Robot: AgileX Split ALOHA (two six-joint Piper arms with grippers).
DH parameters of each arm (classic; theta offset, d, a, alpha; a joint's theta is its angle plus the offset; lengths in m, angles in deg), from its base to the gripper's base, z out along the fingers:
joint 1: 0 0.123 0 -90
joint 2: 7.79 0 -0.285 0
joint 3: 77.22 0 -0.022 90
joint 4: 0 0.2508 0 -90
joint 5: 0 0 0.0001 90
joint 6: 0 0.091 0 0
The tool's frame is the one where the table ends.
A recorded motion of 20 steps. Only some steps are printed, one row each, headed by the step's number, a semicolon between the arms.
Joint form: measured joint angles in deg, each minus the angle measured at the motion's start. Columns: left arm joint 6, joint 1, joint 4, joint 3, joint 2, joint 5; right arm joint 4, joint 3, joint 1, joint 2, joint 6, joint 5.
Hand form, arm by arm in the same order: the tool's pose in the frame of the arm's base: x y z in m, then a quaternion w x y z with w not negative. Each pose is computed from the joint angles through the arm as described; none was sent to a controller.
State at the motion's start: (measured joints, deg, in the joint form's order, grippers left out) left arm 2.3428 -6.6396 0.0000 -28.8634 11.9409 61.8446; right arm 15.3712 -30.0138 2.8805 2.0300 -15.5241 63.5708
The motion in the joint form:
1: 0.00 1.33 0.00 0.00 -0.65 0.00; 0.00 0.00 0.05 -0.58 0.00 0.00
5: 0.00 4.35 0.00 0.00 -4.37 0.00; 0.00 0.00 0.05 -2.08 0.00 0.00
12: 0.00 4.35 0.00 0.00 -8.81 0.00; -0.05 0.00 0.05 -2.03 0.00 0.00
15: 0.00 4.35 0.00 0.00 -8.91 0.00; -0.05 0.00 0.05 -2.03 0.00 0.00
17: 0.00 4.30 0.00 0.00 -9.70 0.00; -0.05 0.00 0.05 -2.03 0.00 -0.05
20: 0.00 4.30 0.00 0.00 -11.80 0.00; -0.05 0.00 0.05 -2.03 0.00 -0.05
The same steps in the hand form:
1: 0.0241 -0.0022 0.2750 0.42814 0.06030 0.90163 -0.01109; -0.0084 0.0212 0.2825 0.50703 -0.14583 0.84588 0.07834
5: 0.0143 -0.0006 0.2763 0.45739 0.03594 0.88854 0.00021; -0.0126 0.0210 0.2823 0.51814 -0.14651 0.83913 0.07699
12: 0.0024 -0.0001 0.2769 0.49150 0.03520 0.87017 0.00023; -0.0124 0.0209 0.2823 0.51776 -0.14646 0.83941 0.07661
15: 0.0021 -0.0001 0.2769 0.49226 0.03518 0.86974 0.00023; -0.0124 0.0209 0.2823 0.51776 -0.14646 0.83941 0.07661
17: 0.0000 0.0000 0.2769 0.49824 0.03542 0.86631 0.00001; -0.0124 0.0209 0.2824 0.51813 -0.14637 0.83920 0.07657
20: -0.0057 0.0002 0.2768 0.51405 0.03504 0.85704 0.00001; -0.0124 0.0209 0.2824 0.51813 -0.14637 0.83920 0.07657

